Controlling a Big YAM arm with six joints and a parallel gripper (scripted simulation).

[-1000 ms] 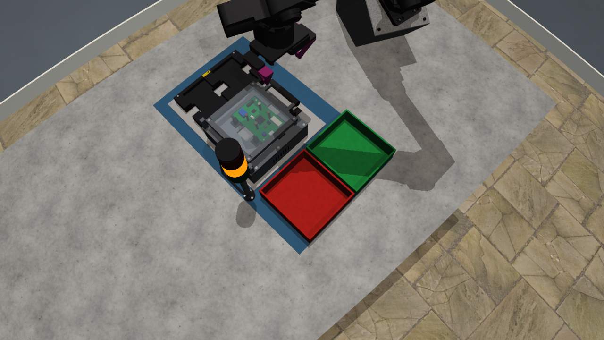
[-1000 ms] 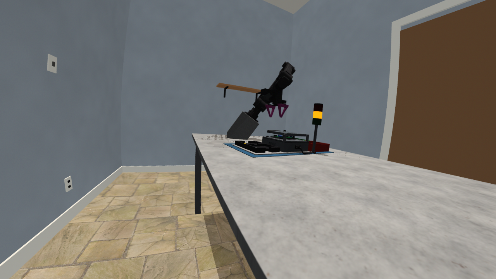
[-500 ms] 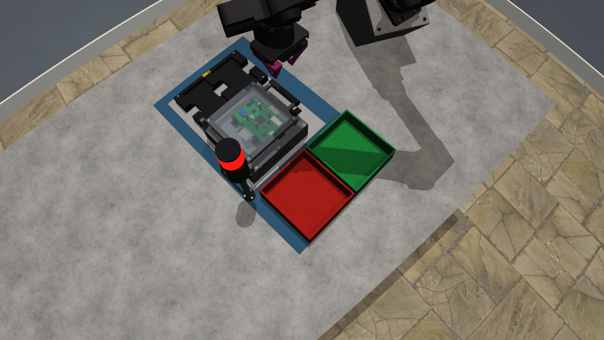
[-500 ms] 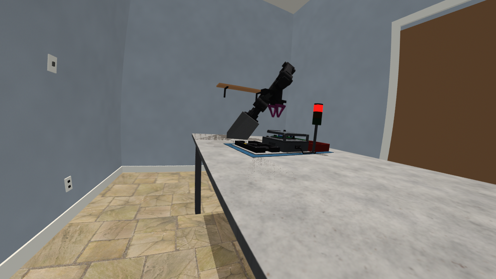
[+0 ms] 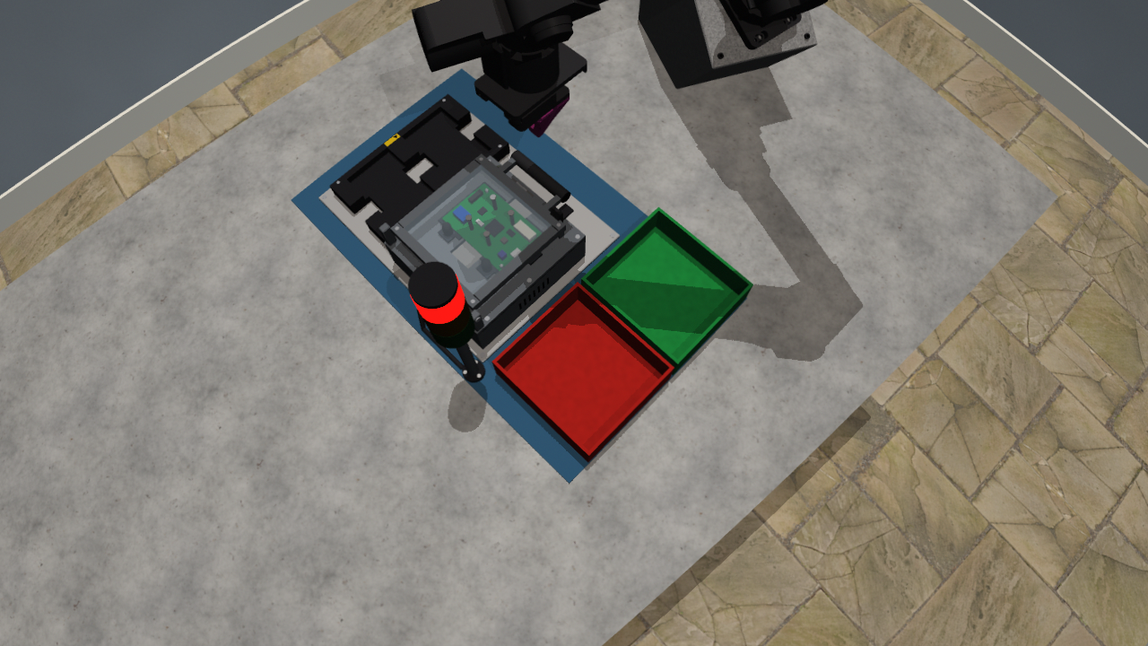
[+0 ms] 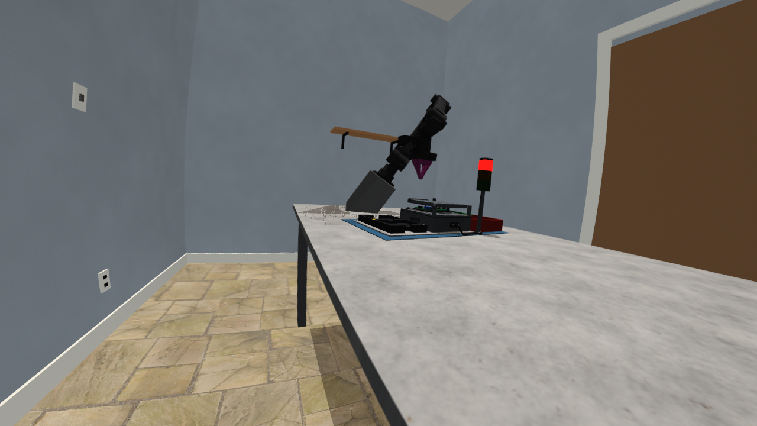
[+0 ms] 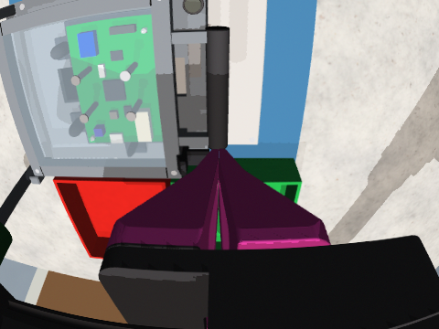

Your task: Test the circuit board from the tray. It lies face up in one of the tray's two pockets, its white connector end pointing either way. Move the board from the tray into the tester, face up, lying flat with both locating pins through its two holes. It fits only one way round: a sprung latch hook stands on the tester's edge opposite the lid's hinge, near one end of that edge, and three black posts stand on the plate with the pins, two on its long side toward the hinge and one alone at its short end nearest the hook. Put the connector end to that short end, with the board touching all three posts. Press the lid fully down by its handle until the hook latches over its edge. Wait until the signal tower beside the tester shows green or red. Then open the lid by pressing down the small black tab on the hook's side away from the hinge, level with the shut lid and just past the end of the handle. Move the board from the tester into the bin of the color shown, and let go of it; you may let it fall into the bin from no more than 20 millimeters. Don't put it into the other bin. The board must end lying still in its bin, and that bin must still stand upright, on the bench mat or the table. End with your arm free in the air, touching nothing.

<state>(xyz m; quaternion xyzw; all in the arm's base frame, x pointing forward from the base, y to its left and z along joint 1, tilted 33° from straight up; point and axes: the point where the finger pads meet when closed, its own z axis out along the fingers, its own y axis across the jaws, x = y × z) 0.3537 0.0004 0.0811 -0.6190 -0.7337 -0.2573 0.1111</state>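
Right now the latch hook is 90 mm below my hand, 60 mm to the left of it and 10 mm ahead of it. Round my hand: clear lid 90 mm below, 90 mm ahead, 20 mm to the left; tester plate 120 mm below, 90 mm ahead, 30 mm to the left; green circuit board 110 mm below, 80 mm ahead, 20 mm to the left.
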